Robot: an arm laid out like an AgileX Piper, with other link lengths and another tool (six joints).
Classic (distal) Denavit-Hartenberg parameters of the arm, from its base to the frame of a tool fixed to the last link. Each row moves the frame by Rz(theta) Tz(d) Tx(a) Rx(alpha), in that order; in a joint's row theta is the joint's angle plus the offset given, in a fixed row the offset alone. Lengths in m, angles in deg.
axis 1: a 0  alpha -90  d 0.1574  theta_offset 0
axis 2: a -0.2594  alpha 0  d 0  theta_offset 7.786
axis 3: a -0.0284  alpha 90  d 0  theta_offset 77.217
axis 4: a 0  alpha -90  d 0.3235  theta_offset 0
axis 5: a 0  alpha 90  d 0  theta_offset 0
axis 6: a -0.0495  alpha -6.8  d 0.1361  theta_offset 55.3
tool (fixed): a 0  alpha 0  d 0.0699  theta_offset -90
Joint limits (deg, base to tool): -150..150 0..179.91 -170..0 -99.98..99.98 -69.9..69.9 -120..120
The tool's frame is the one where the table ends.
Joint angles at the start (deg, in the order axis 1, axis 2, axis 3, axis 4, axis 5, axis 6):
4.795, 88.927, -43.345, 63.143, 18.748, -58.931
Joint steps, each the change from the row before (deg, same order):
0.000, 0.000, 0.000, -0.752, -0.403, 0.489
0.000, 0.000, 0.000, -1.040, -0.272, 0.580
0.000, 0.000, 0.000, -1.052, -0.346, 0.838
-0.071, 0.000, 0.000, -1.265, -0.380, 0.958
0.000, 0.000, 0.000, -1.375, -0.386, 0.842
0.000, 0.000, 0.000, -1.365, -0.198, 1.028
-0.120, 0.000, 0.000, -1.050, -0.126, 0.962
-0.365, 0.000, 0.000, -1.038, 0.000, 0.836
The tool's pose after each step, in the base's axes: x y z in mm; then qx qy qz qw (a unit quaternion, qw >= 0). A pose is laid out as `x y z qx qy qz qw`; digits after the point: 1 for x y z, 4 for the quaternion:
451.8 59.2 90.2 -0.3360 0.8422 0.0675 0.4162
451.8 58.0 89.9 -0.3386 0.8423 0.0634 0.4146
451.8 56.4 89.6 -0.3392 0.8431 0.0594 0.4131
452.0 54.1 89.2 -0.3398 0.8440 0.0544 0.4115
452.1 52.4 89.0 -0.3426 0.8441 0.0490 0.4096
451.8 51.2 88.5 -0.3443 0.8446 0.0455 0.4074
451.7 49.3 88.0 -0.3436 0.8459 0.0430 0.4056
451.5 45.8 87.4 -0.3422 0.8476 0.0403 0.4036

